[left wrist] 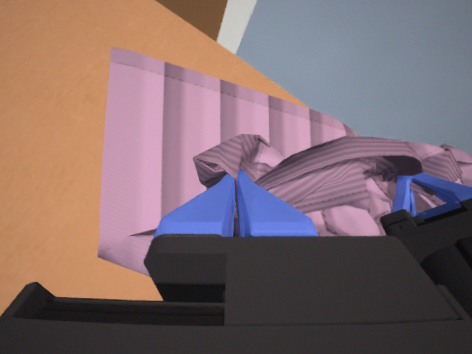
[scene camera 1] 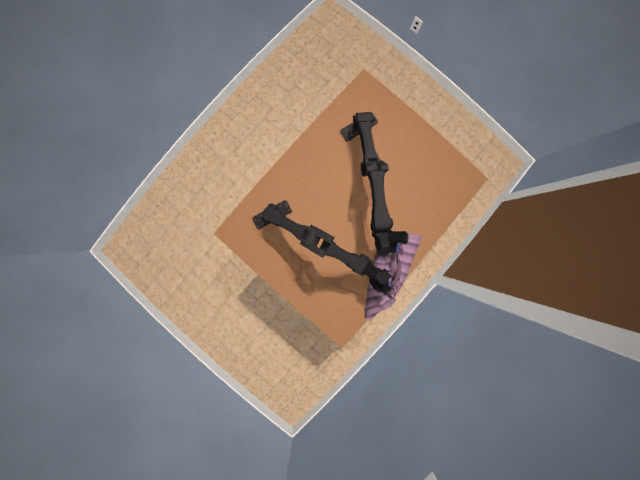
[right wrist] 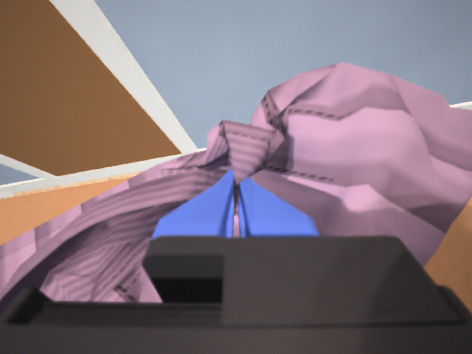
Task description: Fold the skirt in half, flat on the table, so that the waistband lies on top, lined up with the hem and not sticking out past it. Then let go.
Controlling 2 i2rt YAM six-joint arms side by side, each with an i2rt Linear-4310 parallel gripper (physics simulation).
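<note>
The pink pleated skirt (scene camera 1: 412, 249) (left wrist: 135, 125) (right wrist: 350, 140) lies bunched at the table's lower right edge in the scene view, its middle reaching past that edge. One hem corner lies flat in the left wrist view. The striped waistband (left wrist: 340, 150) (right wrist: 247, 145) is crumpled on top, bowed between the grippers. My left gripper (scene camera 1: 398, 247) (left wrist: 236, 177) is shut on one part of the waistband. My right gripper (scene camera 1: 389, 283) (left wrist: 405, 173) (right wrist: 236, 176) is shut on another part; beside it the cloth is raised in loose folds. The arms hide part of the skirt in the scene view.
The brown table (scene camera 1: 310, 180) (left wrist: 50, 100) (right wrist: 25, 215) bears both arms. Its edge passes beneath the skirt. The tiled floor (scene camera 1: 206, 170) surrounds it, with blue-grey walls beyond. The two grippers are close together.
</note>
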